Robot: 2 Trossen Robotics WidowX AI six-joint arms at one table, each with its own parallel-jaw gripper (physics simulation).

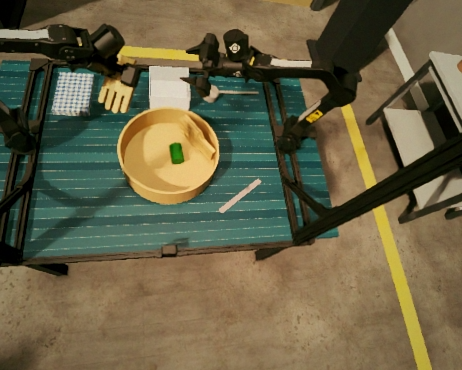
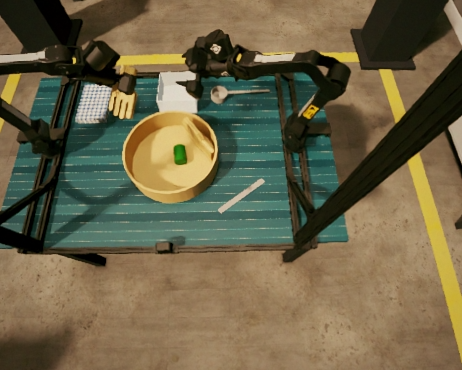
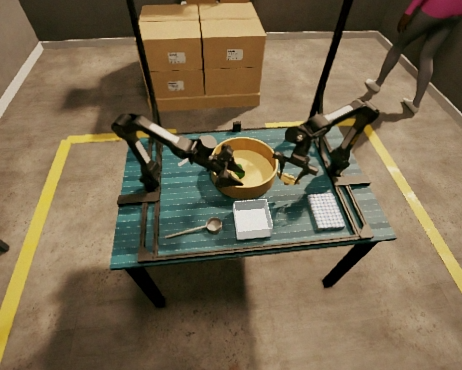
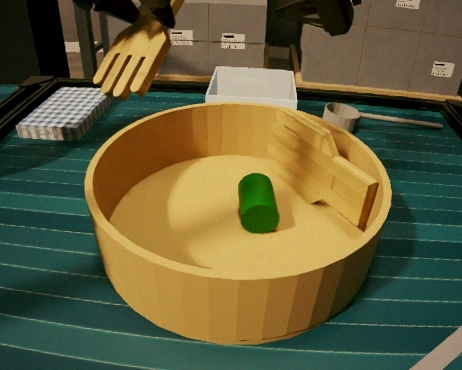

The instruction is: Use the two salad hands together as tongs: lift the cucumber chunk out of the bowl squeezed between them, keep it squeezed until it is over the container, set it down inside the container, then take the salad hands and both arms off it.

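Where they show: left gripper, fingertip midpoint: [image 1: 125,72] [image 3: 286,182] [image 4: 158,25]; right gripper, fingertip midpoint: [image 1: 182,64] [image 2: 179,69] [image 3: 243,178]; left arm's base, origin of the base link: [image 1: 24,145] [image 2: 51,151] [image 3: 335,170]; right arm's base, origin of the base link: [image 1: 285,147] [image 2: 293,145] [image 3: 152,185].
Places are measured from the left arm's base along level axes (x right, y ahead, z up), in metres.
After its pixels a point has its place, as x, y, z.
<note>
The green cucumber chunk [image 1: 176,153] @(0.048, 0.491, 0.033) [image 2: 180,154] @(0.046, 0.498, 0.032) [image 3: 240,171] [image 4: 257,202] @(0.062, 0.492, 0.033) lies on the floor of the wooden bowl [image 1: 170,195] @(0.211, 0.465, 0.063) [image 2: 172,195] @(0.211, 0.483, 0.056) [image 3: 250,190] @(-0.115, 0.462, 0.049) [image 4: 240,305] @(0.211, 0.483, 0.042). One salad hand [image 1: 197,137] @(0.005, 0.562, 0.068) [image 2: 199,137] @(0.007, 0.570, 0.080) [image 4: 325,170] @(0.015, 0.570, 0.050) leans inside the bowl against its right wall. My left gripper [image 1: 121,74] @(-0.172, 0.331, 0.166) [image 2: 120,82] @(-0.172, 0.331, 0.166) is shut on the handle of the other salad hand [image 1: 116,95] @(-0.108, 0.303, 0.132) [image 2: 122,104] @(-0.104, 0.304, 0.129) [image 3: 287,178] @(-0.183, 0.338, 0.205) [image 4: 135,60] @(-0.105, 0.313, 0.134), held above the table, tines down. My right gripper [image 1: 186,65] @(-0.173, 0.511, 0.213) [image 2: 182,69] @(-0.173, 0.511, 0.213) is open and empty, raised near the white container [image 1: 170,87] @(-0.283, 0.480, -0.017) [image 2: 177,95] @(-0.261, 0.464, -0.016) [image 3: 252,220] @(-0.233, 0.467, -0.016) [image 4: 250,85] @(-0.316, 0.468, 0.022).
A blue checked cloth block [image 1: 73,94] @(-0.212, 0.130, 0.006) [image 2: 94,102] @(-0.220, 0.131, 0.005) [image 3: 326,211] @(-0.235, 0.130, 0.005) [image 4: 65,112] @(-0.195, 0.139, 0.005) lies beside the held salad hand. A ladle [image 1: 212,94] @(-0.256, 0.649, -0.016) [image 2: 219,94] @(-0.260, 0.638, -0.015) [image 3: 214,226] @(-0.246, 0.638, -0.015) [image 4: 341,117] @(-0.215, 0.631, 0.015) lies beside the container. A pale strip [image 1: 240,196] @(0.192, 0.711, -0.017) [image 2: 241,196] @(0.192, 0.711, -0.017) lies near the bowl.
</note>
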